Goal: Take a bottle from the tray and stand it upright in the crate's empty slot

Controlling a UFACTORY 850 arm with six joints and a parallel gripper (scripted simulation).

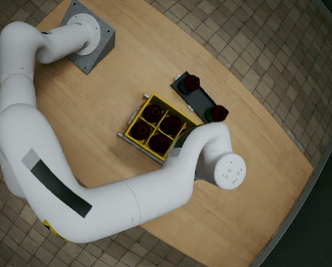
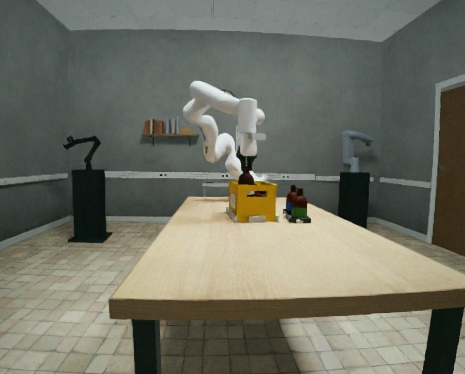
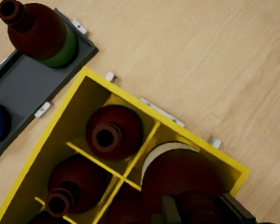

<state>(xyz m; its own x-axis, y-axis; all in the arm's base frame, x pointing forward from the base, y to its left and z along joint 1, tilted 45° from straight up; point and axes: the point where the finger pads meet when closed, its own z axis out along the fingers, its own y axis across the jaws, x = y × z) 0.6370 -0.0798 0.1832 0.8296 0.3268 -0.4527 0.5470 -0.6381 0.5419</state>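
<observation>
The bottle lies 70 mm below my hand. Round my hand: yellow crate (170 mm below, 90 mm behind, 40 mm to the left); then dark tray (270 mm to the left, 240 mm below, 40 mm behind).
</observation>
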